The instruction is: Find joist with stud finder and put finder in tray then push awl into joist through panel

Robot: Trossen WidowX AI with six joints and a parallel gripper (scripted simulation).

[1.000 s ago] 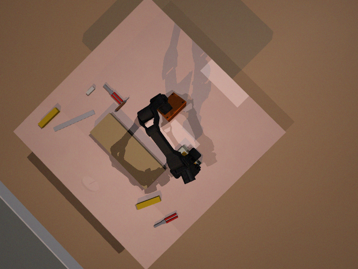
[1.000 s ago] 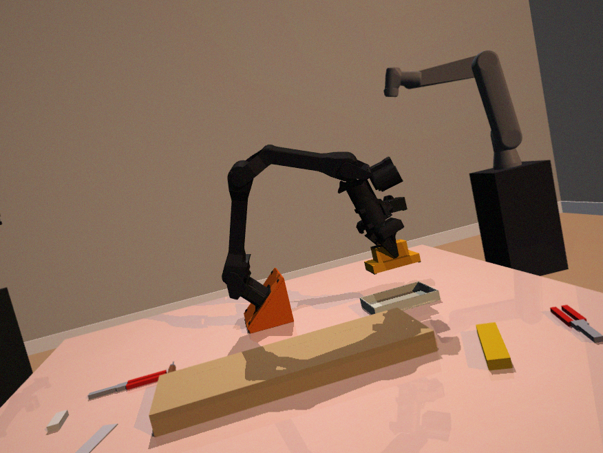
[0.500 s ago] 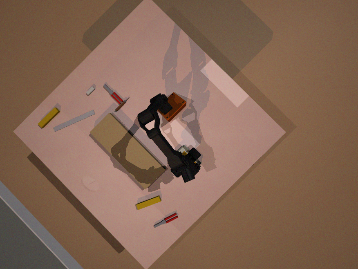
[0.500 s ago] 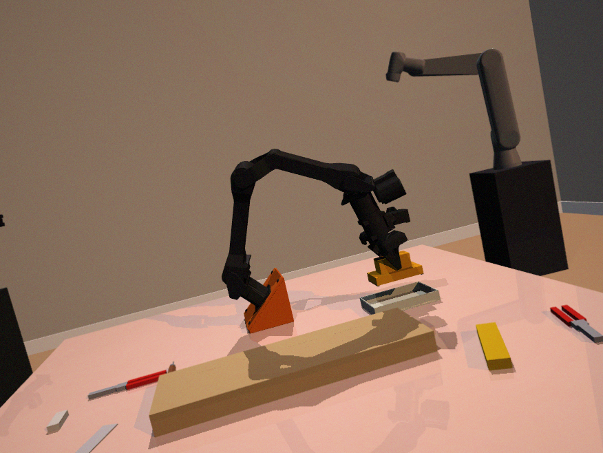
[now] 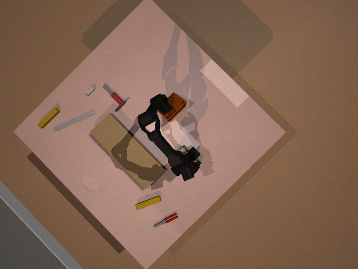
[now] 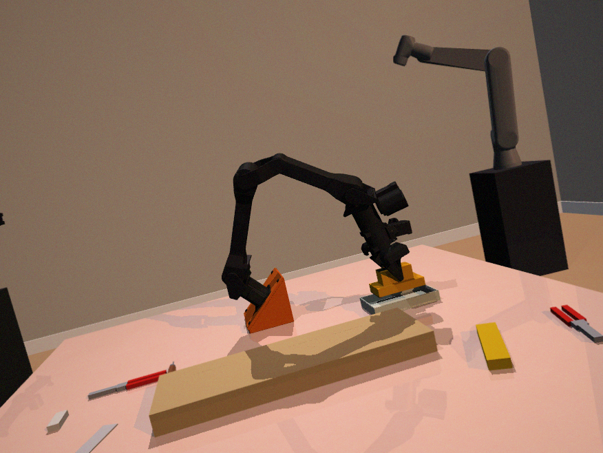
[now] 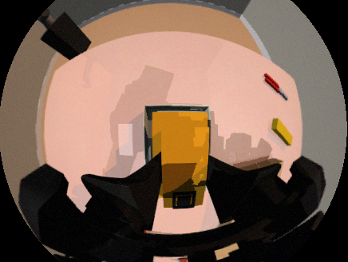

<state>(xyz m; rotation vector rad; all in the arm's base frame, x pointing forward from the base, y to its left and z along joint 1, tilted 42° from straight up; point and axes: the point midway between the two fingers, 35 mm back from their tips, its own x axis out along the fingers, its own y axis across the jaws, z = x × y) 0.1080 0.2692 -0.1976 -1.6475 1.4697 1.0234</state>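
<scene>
Right now the grey tray is 10 mm to the right of my gripper tip and 50 mm below it. Round my gripper tip: indicator window 40 mm to the right, 30 mm above; awl 80 mm ahead, 570 mm to the right, 50 mm below; stud finder 20 mm to the right, 20 mm above.
</scene>
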